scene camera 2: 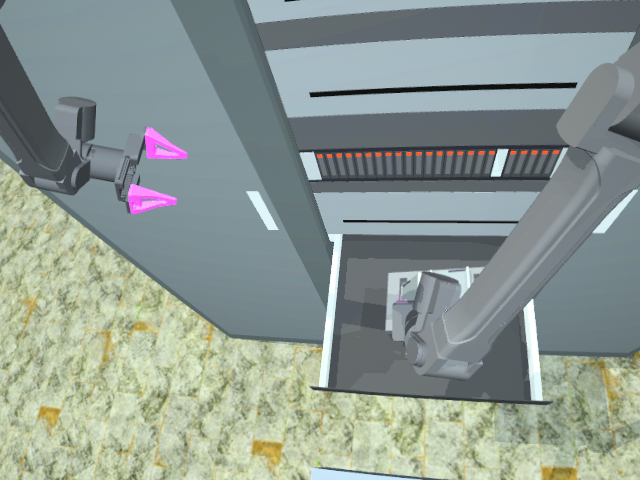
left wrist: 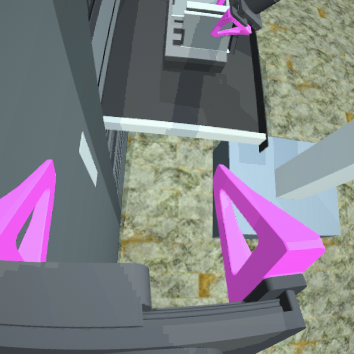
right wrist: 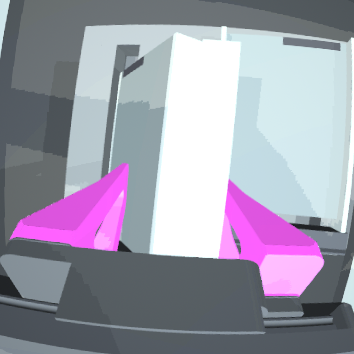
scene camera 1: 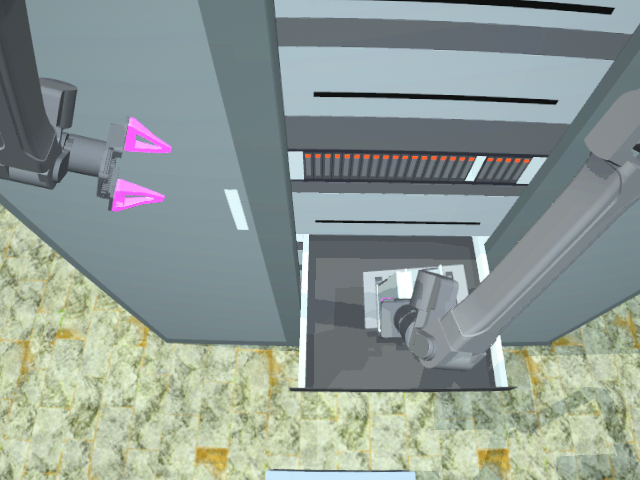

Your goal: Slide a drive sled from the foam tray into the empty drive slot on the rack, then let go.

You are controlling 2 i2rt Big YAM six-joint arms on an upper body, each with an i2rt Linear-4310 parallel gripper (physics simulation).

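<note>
My right gripper (right wrist: 170, 175) (left wrist: 211, 26) is shut on a white drive sled (right wrist: 189, 140), gripping it by its sides. The sled stands upright over the pale foam tray (scene camera 1: 371, 305) (scene camera 2: 394, 286) (left wrist: 197, 53) (right wrist: 288, 123), which lies on a pulled-out dark shelf (scene camera 1: 328, 333) (scene camera 2: 366, 343). In the scene views the wrist hides most of the sled. Higher on the rack runs a row of drives with orange lights (scene camera 1: 390, 166) (scene camera 2: 409, 163), broken by a pale gap (scene camera 1: 475, 168) (scene camera 2: 499, 163). My left gripper (scene camera 1: 167, 172) (scene camera 2: 181, 177) (left wrist: 136, 169) is open and empty beside the rack's side panel.
The rack's grey side panel (scene camera 1: 175, 267) (scene camera 2: 199, 248) and front post (scene camera 1: 261, 190) stand between the two grippers. The right arm (scene camera 1: 509, 295) (scene camera 2: 509, 286) slants across the shelf's right rail. A light blue block (scene camera 1: 339, 474) (left wrist: 302, 218) sits on the stone floor below.
</note>
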